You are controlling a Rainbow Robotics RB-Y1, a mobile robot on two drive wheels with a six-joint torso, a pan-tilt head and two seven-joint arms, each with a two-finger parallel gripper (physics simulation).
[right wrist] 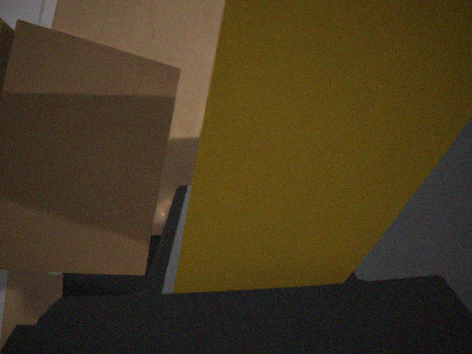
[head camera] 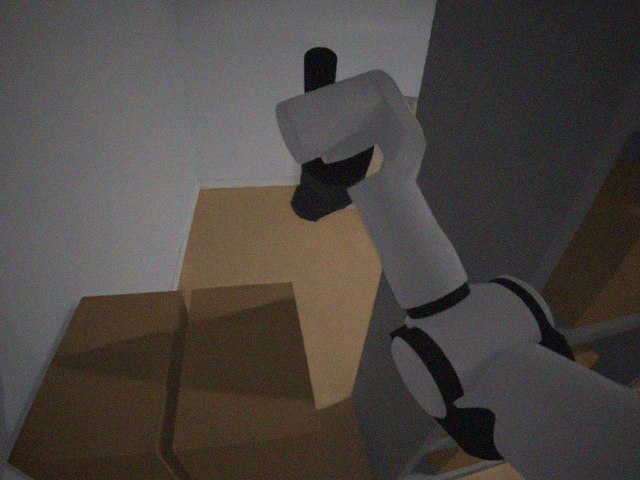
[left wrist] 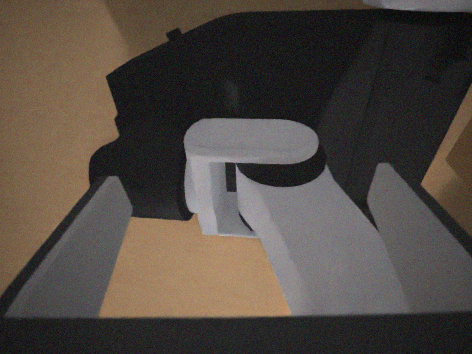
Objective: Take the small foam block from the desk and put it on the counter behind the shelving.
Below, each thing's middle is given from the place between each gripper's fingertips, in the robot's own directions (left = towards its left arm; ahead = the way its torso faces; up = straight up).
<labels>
The yellow foam block (right wrist: 318, 129) lies 73 cm ahead of my left hand, 40 cm to the right of it and 66 cm above it.
I see the yellow foam block 20 mm ahead of my right hand, 10 mm to the left of it and 50 mm above it.
</labels>
